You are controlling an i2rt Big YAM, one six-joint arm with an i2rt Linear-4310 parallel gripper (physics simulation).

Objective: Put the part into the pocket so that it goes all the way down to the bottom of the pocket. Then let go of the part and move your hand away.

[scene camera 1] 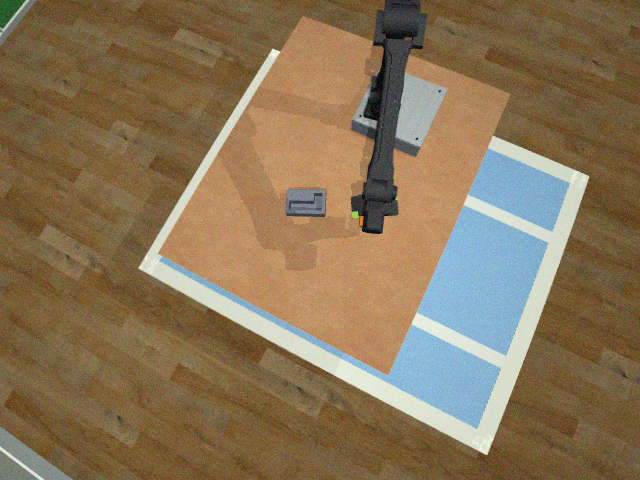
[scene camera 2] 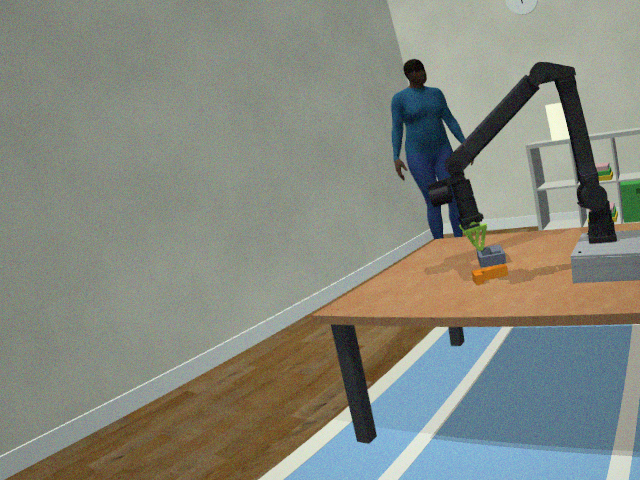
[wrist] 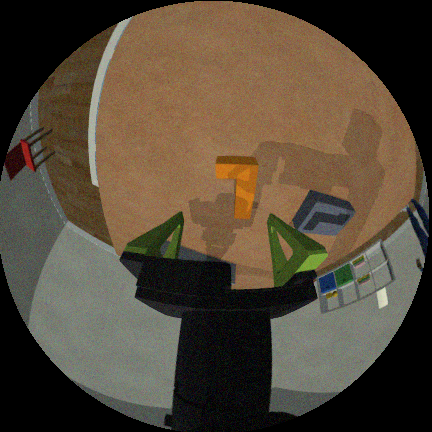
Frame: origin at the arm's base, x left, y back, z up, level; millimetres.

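Seen in the pictures: gripper, fingertip midpoint: (scene camera 2: pixel 478 248) (wrist: pixel 225 216); arm's base at its link origin: (scene camera 2: pixel 602 238).
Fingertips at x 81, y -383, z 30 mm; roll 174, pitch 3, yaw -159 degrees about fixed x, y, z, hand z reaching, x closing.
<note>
Pixels of each thing's middle, then the offset from my fingertips to it. Level surfaces: height alone.
- orange L-shaped part at the middle of its body: (wrist: pixel 235 189) (scene camera 2: pixel 491 274) (scene camera 1: pixel 366 211) dx -23, dy +23, dz -90 mm
- blue-grey block at the middle of its body: (wrist: pixel 325 215) (scene camera 2: pixel 490 255) (scene camera 1: pixel 306 203) dx -238, dy -16, dz -87 mm
- brown table at its surface level: dz -106 mm
The orange L-shaped part (scene camera 1: pixel 361 221) (scene camera 2: pixel 489 273) (wrist: pixel 245 197) lies flat on the table; the arm covers most of it in the first scene view. The blue-grey block (scene camera 1: pixel 302 192) (scene camera 2: pixel 493 259) (wrist: pixel 330 230) with an empty L-shaped pocket lies on the table, apart from the part. My gripper (scene camera 2: pixel 481 248) (wrist: pixel 225 216) is open with nothing between its green fingers. It is above the table near the part. In the wrist view the part shows just beyond the fingertips, and the block is to the right of them. In the first scene view the arm hides most of the gripper.
The brown table (scene camera 1: pixel 330 289) (scene camera 2: pixel 403 297) carries the grey base plate (scene camera 1: pixel 421 113) (scene camera 2: pixel 602 268) of the arm. A person (scene camera 2: pixel 423 124) stands behind the table, beside a shelf unit (scene camera 2: pixel 534 186). A red chair (wrist: pixel 18 160) shows at the left of the wrist view.
</note>
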